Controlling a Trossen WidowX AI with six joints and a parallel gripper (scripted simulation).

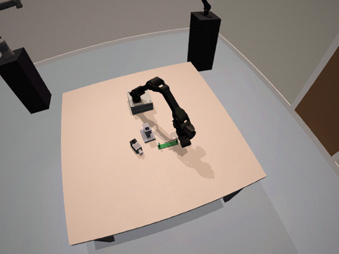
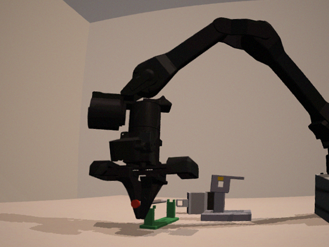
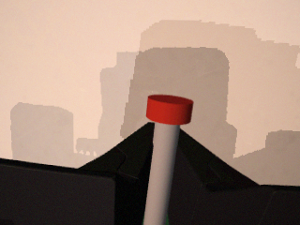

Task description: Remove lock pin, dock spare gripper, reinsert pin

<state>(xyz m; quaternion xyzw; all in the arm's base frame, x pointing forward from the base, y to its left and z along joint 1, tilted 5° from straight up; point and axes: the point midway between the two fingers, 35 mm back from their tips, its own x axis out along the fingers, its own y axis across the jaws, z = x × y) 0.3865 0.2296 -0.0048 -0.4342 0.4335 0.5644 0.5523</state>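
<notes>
My gripper tip is now 10 cm to the left of the cradle. Round my gripper tip: spare gripper (31 cm to the right, 2 cm behind, 1 cm above); socket (22 cm to the right, 11 cm behind, 3 cm above).
</notes>
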